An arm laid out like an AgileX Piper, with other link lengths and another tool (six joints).
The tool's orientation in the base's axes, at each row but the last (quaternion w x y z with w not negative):
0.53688, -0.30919, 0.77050, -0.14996
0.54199, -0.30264, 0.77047, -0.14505
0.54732, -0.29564, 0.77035, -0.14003
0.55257, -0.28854, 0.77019, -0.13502
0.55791, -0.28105, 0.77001, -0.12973
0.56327, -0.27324, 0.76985, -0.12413
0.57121, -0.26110, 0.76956, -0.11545
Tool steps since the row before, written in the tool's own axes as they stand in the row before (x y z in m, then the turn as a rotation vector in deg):
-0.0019, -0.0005, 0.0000, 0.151, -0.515, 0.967
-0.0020, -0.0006, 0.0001, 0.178, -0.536, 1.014
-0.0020, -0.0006, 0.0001, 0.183, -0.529, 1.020
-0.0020, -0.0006, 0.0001, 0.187, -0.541, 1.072
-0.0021, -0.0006, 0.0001, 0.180, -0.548, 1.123
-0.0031, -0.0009, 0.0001, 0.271, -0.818, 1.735
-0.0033, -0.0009, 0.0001, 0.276, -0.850, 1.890
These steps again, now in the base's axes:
0.0006, 0.0008, 0.0017, 1.017, -0.392, -0.187
0.0007, 0.0008, 0.0018, 1.061, -0.420, -0.213
0.0007, 0.0008, 0.0018, 1.063, -0.417, -0.223
0.0007, 0.0007, 0.0018, 1.114, -0.423, -0.238
0.0007, 0.0007, 0.0019, 1.165, -0.419, -0.246
0.0010, 0.0010, 0.0029, 1.794, -0.620, -0.389
0.0010, 0.0010, 0.0031, 1.947, -0.631, -0.428

